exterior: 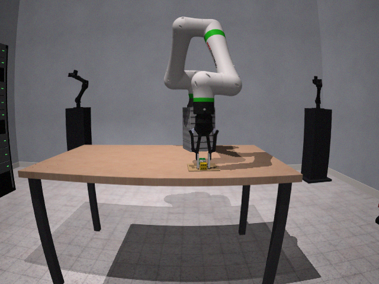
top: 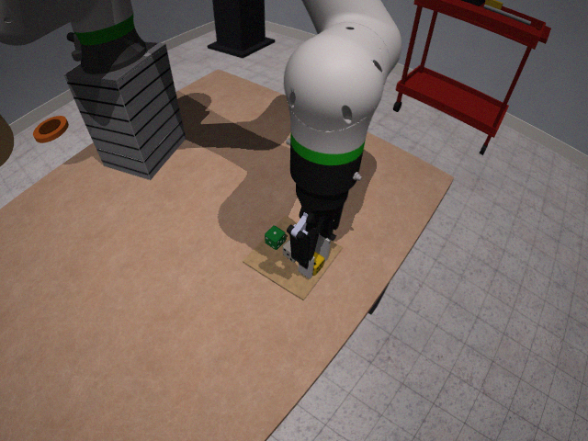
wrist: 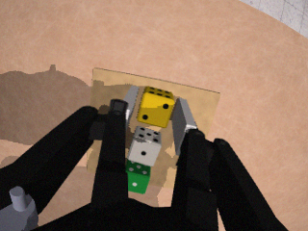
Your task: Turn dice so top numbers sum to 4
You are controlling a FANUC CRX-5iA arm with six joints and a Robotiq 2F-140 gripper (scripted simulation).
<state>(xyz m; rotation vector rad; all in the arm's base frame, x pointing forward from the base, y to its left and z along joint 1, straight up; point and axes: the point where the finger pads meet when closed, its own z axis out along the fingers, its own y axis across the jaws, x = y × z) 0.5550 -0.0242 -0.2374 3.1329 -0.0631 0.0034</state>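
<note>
Right now my hand is 30 mm above the yellow die. The rest, counted from my hand: green die (90 mm behind, 30 mm below); then white die (50 mm behind, 30 mm below); then tan mat (50 mm behind, 40 mm below).
</note>
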